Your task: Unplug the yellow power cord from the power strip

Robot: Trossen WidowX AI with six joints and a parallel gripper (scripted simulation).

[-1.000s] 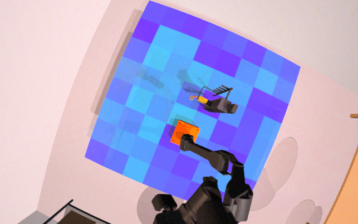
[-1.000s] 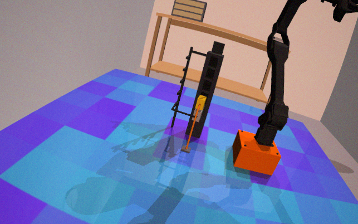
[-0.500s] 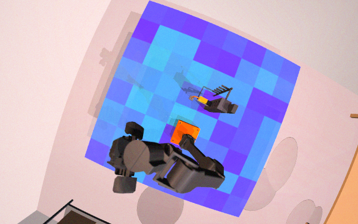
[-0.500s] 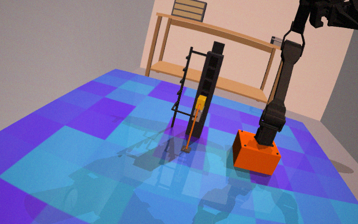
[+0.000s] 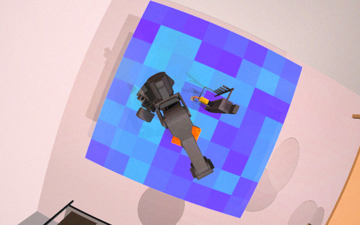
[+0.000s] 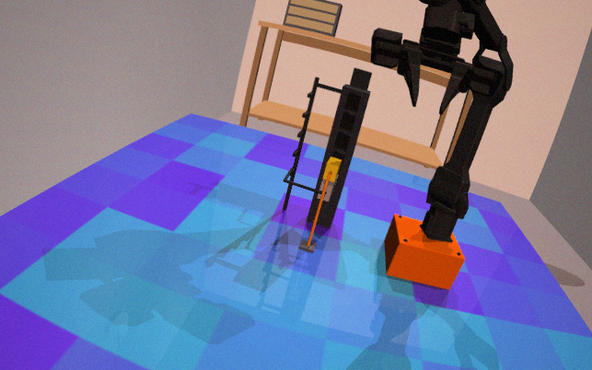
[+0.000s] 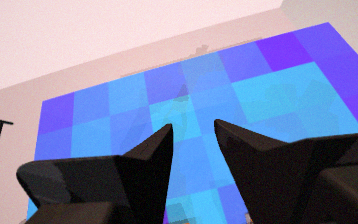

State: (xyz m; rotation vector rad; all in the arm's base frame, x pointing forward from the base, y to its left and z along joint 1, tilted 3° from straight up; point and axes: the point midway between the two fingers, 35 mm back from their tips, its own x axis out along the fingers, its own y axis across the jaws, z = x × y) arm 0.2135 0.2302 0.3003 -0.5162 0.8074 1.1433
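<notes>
My gripper tip is now 300 mm to the left of the yellow plug, 200 mm above it and 40 mm short of it.
</notes>
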